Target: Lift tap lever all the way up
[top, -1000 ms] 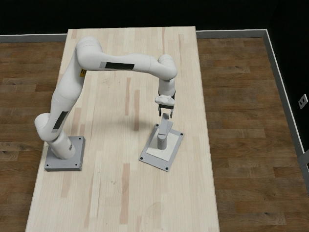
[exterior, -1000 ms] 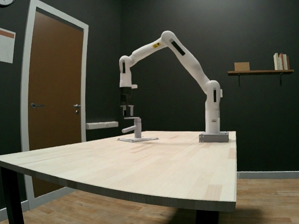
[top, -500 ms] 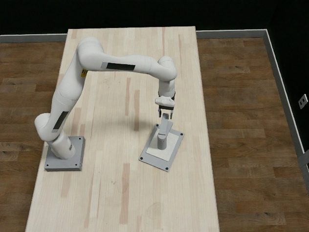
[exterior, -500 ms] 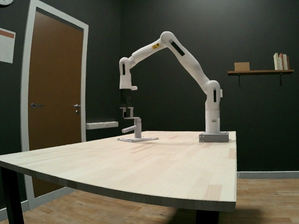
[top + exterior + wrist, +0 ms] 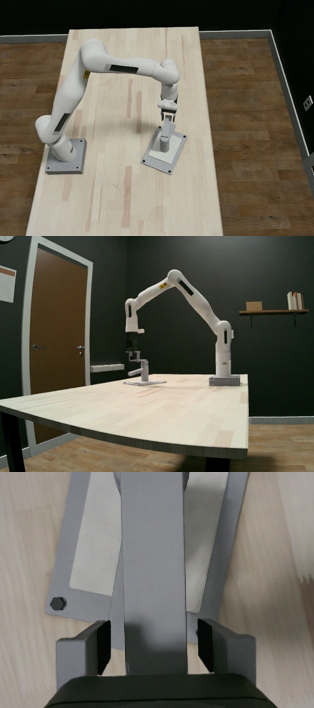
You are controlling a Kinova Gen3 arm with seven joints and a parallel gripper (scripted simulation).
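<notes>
Right now my hand is 1 cm past the lever, 4 cm to the left of it and 1 cm above it. The rest, counted from my hand: base plate 2 cm behind, 10 cm to the right, 15 cm below; tap 1 cm behind, 7 cm to the right, 5 cm below.
</notes>
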